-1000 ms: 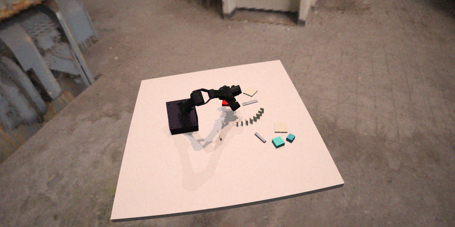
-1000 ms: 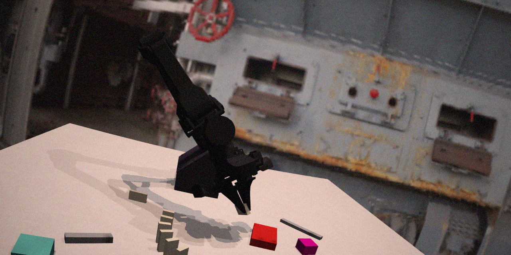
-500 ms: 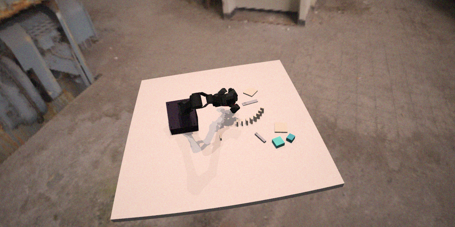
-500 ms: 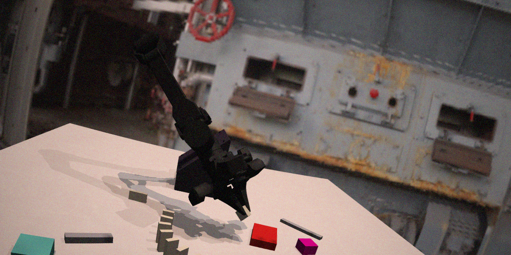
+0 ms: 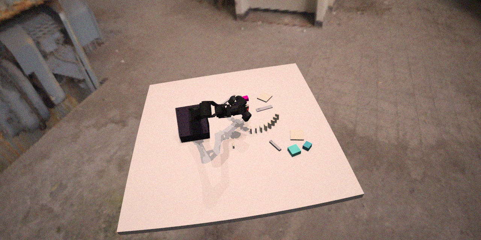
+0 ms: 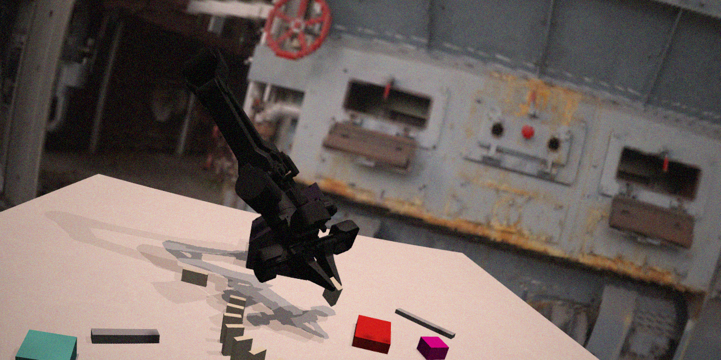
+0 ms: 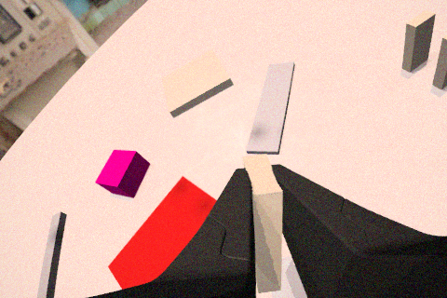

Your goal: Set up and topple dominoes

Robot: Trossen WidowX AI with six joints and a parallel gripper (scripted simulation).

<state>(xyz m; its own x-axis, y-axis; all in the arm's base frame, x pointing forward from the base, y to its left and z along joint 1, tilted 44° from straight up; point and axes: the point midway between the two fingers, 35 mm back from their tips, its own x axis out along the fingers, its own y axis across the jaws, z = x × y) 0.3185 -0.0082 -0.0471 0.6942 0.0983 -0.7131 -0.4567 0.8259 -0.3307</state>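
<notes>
The red block is 30 mm behind my gripper tip, 90 mm to the left of it and 90 mm below it. Also, from my gripper tip: grey bar: 120 mm ahead, 60 mm to the left, 100 mm below; magenta cube: 10 mm ahead, 190 mm to the left, 90 mm below.
</notes>
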